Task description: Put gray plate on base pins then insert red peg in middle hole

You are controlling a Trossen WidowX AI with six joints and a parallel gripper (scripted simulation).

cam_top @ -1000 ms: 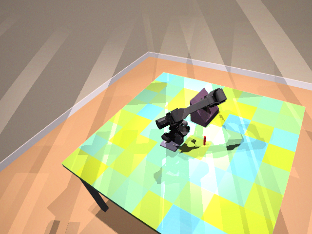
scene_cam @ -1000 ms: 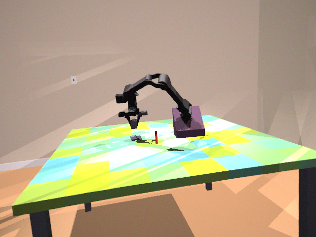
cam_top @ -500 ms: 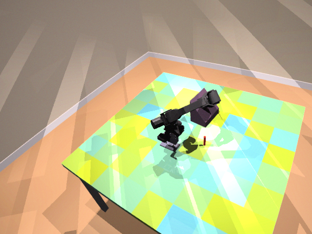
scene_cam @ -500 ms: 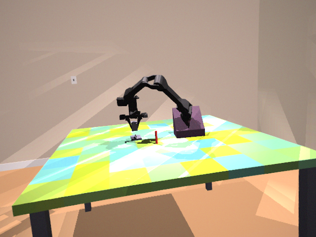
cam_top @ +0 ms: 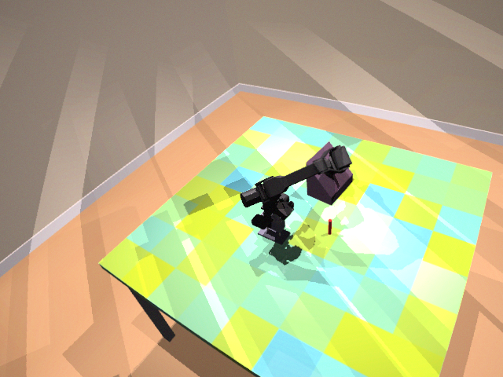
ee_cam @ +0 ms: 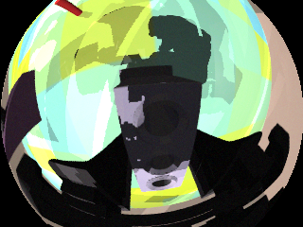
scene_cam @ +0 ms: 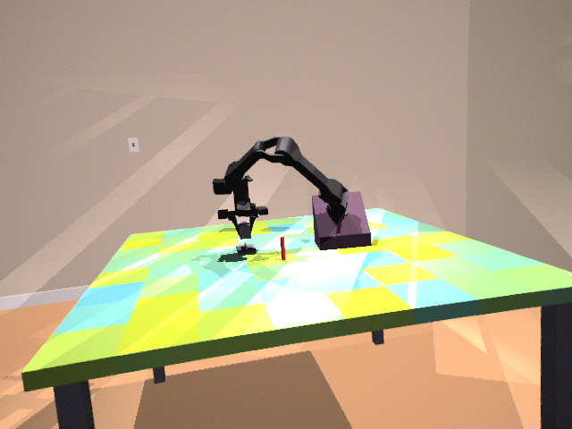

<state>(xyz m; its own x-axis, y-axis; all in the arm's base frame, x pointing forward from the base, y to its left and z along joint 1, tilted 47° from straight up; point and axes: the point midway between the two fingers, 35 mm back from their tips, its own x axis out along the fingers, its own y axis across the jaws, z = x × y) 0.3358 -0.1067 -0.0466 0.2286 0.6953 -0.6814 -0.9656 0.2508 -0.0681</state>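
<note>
My gripper tip is now 50 mm above the dark base. Round my gripper tip: red peg (90 mm behind, 210 mm to the left, 20 mm below); gray plate (30 mm above).
</note>
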